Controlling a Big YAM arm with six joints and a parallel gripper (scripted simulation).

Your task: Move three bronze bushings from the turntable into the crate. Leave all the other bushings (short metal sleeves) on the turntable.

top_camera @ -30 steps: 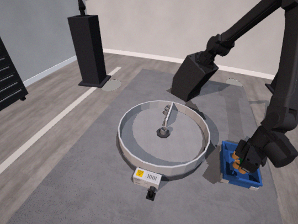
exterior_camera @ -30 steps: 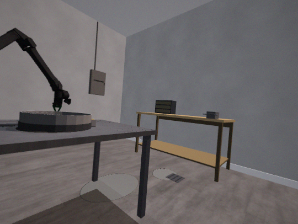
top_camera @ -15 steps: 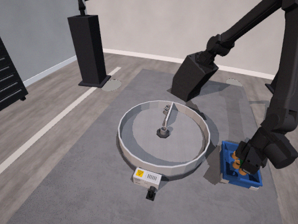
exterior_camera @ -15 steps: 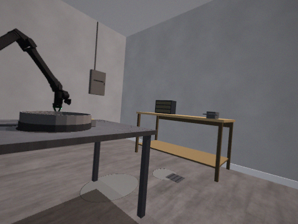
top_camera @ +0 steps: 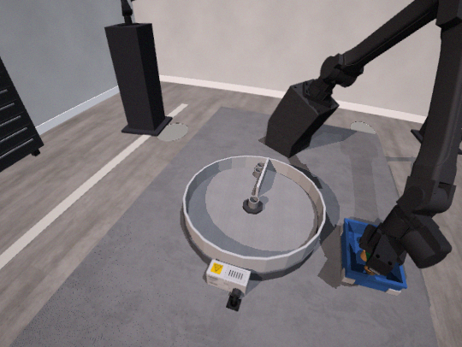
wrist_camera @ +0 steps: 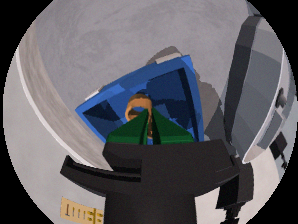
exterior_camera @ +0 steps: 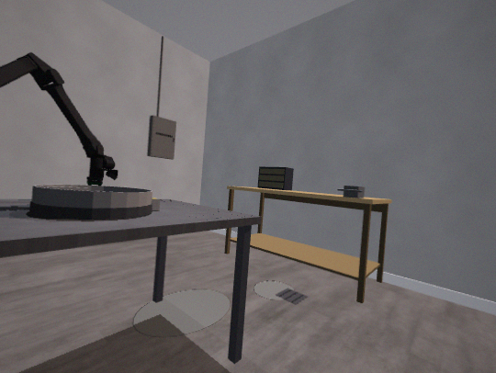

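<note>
My gripper is now 4 cm past the blue crate, 2 cm to the right of it and 2 cm above it. Round my hand: round turntable: 14 cm behind, 33 cm to the right, 1 cm above.
</note>
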